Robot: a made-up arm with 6 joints. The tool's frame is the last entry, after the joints. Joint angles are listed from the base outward.
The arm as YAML. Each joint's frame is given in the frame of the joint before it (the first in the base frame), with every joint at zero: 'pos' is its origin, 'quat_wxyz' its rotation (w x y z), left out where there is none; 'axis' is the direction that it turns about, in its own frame. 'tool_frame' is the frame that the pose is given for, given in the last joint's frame.
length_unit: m
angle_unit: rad
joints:
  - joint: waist
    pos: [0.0, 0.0, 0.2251]
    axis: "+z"
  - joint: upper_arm
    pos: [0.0, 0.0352, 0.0]
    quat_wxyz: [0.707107, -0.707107, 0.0, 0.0]
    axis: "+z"
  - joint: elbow
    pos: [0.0, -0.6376, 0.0]
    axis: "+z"
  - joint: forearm
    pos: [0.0, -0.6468, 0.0]
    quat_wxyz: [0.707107, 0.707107, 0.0, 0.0]
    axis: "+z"
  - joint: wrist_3
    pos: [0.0, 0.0, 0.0]
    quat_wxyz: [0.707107, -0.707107, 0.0, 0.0]
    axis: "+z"
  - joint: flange
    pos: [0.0, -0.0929, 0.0]
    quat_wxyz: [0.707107, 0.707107, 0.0, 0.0]
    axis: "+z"
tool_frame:
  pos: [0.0, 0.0, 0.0]
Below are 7 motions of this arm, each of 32 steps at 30 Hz.
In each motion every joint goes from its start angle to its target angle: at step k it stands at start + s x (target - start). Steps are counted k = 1, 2, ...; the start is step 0. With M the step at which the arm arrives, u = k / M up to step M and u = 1 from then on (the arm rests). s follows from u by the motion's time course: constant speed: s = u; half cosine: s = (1 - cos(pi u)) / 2; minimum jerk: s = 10 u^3 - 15 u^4 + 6 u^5.
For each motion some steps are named. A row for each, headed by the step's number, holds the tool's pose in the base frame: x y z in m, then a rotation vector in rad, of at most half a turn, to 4 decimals.
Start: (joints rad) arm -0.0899 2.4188 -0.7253 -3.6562 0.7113 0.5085
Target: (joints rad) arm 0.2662 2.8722 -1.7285 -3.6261 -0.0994 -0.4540
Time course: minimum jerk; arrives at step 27
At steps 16, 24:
16: 0.9554 0.1861 -0.1646 1.4205 0.6795 2.3041
24: 0.8136 0.2507 -0.0934 1.3087 0.8285 2.0620

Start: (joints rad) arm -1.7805 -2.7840 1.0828 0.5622 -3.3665 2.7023
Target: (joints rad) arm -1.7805 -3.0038 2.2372 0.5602 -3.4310 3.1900
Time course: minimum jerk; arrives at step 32
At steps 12, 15, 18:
12: 0.1994 0.7105 -0.2954 1.3964 -0.5807 0.5042
15: 0.1909 0.6685 -0.2169 1.5061 -0.7132 0.5593
18: 0.1791 0.6105 -0.1383 1.6126 -0.8649 0.6067

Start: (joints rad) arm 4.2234 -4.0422 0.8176 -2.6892 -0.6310 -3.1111
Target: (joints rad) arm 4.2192 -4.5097 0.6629 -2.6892 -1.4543 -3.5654
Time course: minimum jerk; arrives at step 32
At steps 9, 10, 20, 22, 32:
9: -0.2217 -0.5495 -0.8520 -2.7348 -0.9825 -0.8793
10: -0.2315 -0.5698 -0.8383 -2.7276 -1.0171 -0.9030
20: -0.3511 -0.8106 -0.6060 2.4549 1.4525 1.1446
22: -0.3693 -0.8457 -0.5568 2.3712 1.5140 1.1677
32: -0.4010 -0.9057 -0.4578 2.2088 1.6262 1.2050

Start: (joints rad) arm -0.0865 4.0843 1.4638 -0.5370 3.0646 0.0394
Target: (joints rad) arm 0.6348 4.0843 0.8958 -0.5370 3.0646 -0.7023
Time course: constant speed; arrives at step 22
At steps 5, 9, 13, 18, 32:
5: -0.9331 -0.0408 0.2149 0.3852 2.1862 0.2246
9: -0.9543 -0.1697 0.1699 0.0904 2.1152 0.2457
13: -0.9527 -0.3032 0.1216 -0.1788 2.0063 0.2651
18: -0.9175 -0.4696 0.0571 -0.4724 1.8252 0.2873
32: -0.8631 -0.5965 0.0030 -0.6687 1.6519 0.3033

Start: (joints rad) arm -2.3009 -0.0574 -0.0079 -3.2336 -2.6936 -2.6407
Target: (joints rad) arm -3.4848 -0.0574 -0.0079 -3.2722 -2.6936 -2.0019
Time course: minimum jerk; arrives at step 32
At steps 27, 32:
27: 0.0228 -0.0387 1.4261 2.0461 -2.0242 -0.7068
32: 0.0215 -0.0395 1.4261 1.9916 -2.0826 -0.7099

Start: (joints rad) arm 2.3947 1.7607 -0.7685 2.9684 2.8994 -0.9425
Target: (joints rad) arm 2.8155 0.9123 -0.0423 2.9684 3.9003 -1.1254
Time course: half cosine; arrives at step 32
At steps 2, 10, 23, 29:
2: -0.8225 0.7025 0.4323 -0.0052 2.0690 -1.0254
10: -0.8886 0.6356 0.5411 -0.1764 2.2752 -0.8206
23: -0.9603 0.3806 0.8509 -0.7788 2.7157 -0.1842
29: -0.9464 0.3037 0.9304 -0.9666 2.7953 0.0049

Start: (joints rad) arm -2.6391 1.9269 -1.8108 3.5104 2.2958 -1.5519
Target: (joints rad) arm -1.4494 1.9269 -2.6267 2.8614 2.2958 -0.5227
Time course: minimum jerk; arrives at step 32
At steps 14, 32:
14: -0.2163 -0.3554 0.5631 -2.2345 1.1017 -0.0045
32: 0.0746 -0.1617 0.4074 -2.4594 1.5565 -0.1215

